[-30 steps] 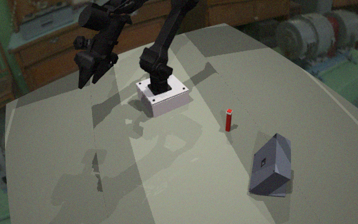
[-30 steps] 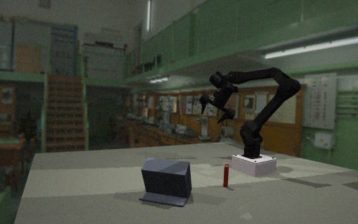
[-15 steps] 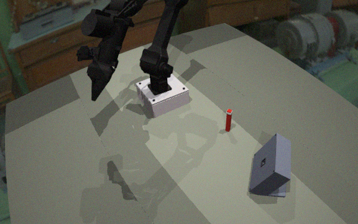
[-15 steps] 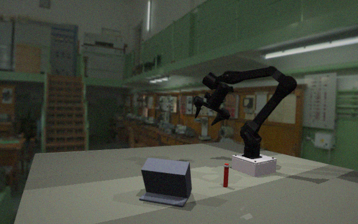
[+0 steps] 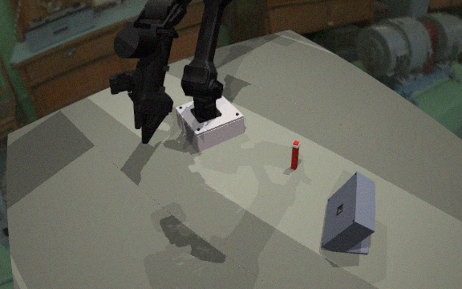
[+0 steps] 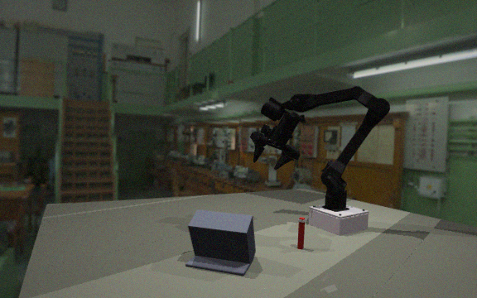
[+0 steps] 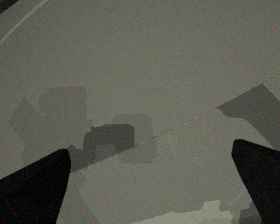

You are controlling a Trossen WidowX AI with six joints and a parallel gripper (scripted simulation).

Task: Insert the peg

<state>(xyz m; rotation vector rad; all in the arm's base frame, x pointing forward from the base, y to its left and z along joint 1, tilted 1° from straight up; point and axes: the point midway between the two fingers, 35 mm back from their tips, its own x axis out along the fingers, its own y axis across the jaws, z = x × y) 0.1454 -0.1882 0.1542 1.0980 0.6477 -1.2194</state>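
Right now my gripper tip is 80 mm short of the red square peg, 320 mm to the right of it and 130 mm above it. The rest, counted from my gripper tip: sloped dark grey-blue panel: 300 mm ahead, 310 mm to the left, 130 mm below; thin base plate: 310 mm ahead, 330 mm to the left, 180 mm below.
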